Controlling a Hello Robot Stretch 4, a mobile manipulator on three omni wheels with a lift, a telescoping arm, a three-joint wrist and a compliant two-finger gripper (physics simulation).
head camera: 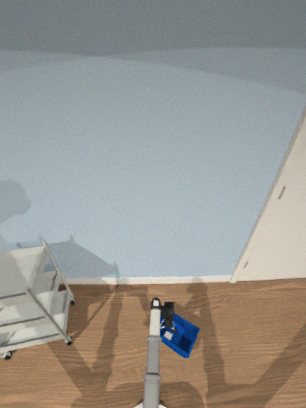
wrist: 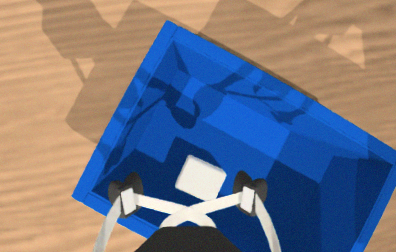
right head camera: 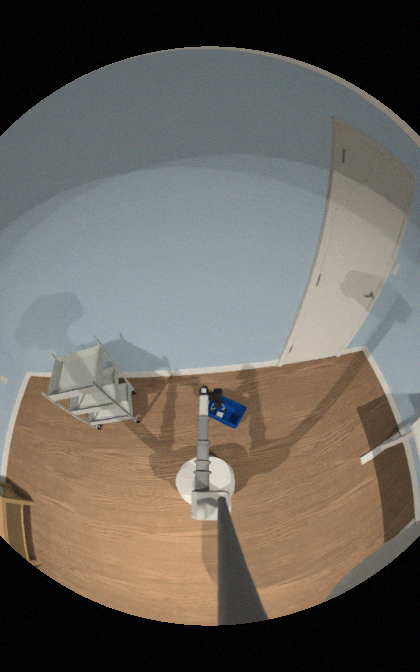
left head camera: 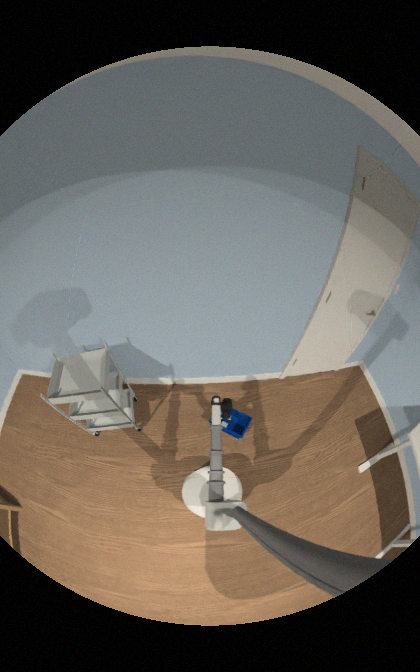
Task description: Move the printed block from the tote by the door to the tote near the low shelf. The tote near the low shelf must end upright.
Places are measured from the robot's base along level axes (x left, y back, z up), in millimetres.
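Pixels of known places: gripper, fingertip midpoint: (head camera: pixel 166 330) (wrist: pixel 188 186) (left head camera: pixel 222 420).
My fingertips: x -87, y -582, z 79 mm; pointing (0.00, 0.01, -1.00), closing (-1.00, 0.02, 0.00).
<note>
Ahead of a thing's pixels: the offset from my fingertips to its top centre.
The blue tote @(dx -63, dy -7, dz +13 mm) (head camera: pixel 192 346) (left head camera: pixel 242 434) (right head camera: pixel 239 422) (wrist: pixel 122 100) stands upright on the floor near the wall and door. The white printed block @(dx -16, dy +7, dz -64 mm) (head camera: pixel 168 335) (left head camera: pixel 224 424) (right head camera: pixel 220 414) (wrist: pixel 201 177) lies on its floor, toward the left part of the tote in the wrist view. My gripper (wrist: pixel 188 186) is open and empty above the tote. In the wrist view its two dark fingertips stand left and right of the block, a little nearer the bottom of the view. The tote near the low shelf does not show in these views.
A white wheeled cart (head camera: pixel 49 336) (left head camera: pixel 114 406) (right head camera: pixel 115 399) stands left by the wall. The door (head camera: pixel 280 215) (left head camera: pixel 345 280) (right head camera: pixel 335 265) is at the right. A wooden piece of furniture (left head camera: pixel 10 507) (right head camera: pixel 17 500) is at the lower left. A white leg (left head camera: pixel 382 456) (right head camera: pixel 382 448) stands at the right.
</note>
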